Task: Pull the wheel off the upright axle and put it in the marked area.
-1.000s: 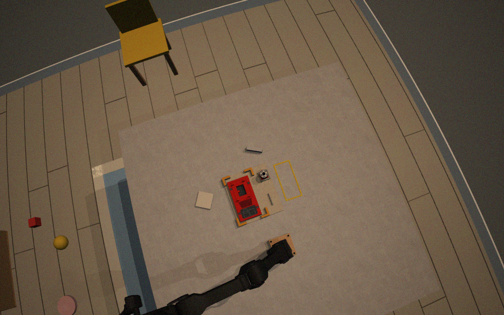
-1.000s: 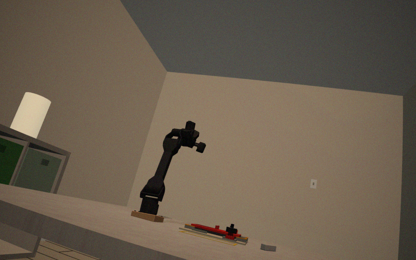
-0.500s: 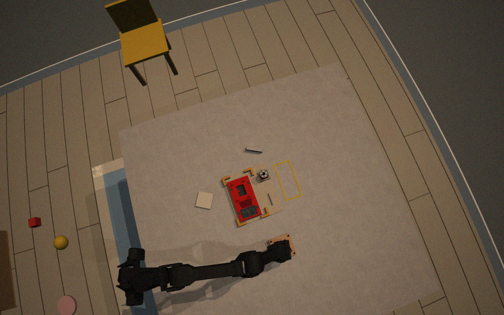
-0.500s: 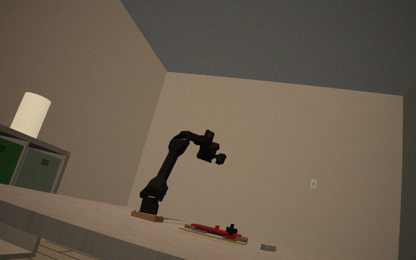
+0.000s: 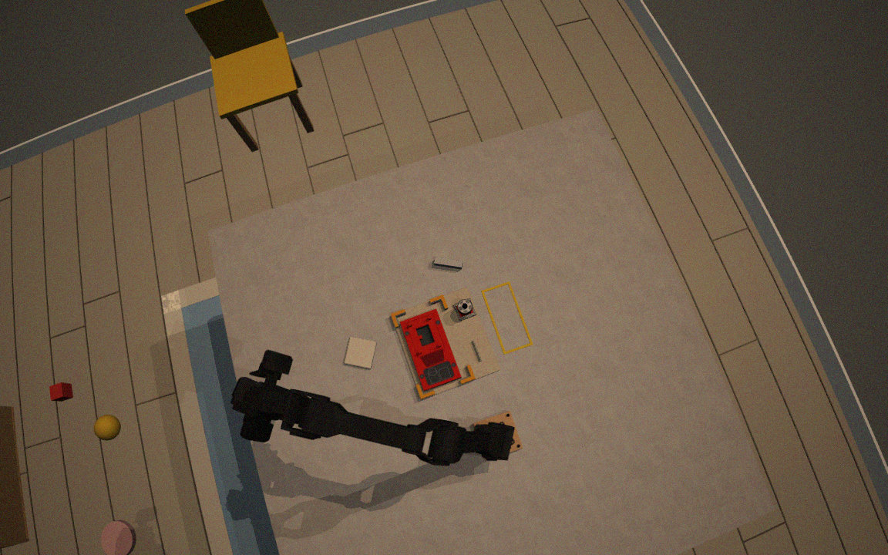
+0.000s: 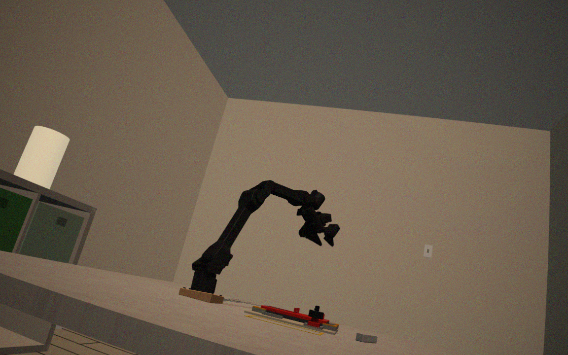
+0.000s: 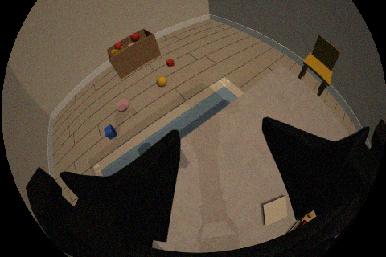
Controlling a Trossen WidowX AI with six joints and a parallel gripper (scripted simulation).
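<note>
Now: the grey spoked hub 30 mm behind my gripper tip, 540 mm to the right of it and 270 mm below it. Also, from my gripper tip: grey block 120 mm ahead, 560 mm to the right, 300 mm below; pale square tile 10 mm ahead, 230 mm to the right, 300 mm below.
</note>
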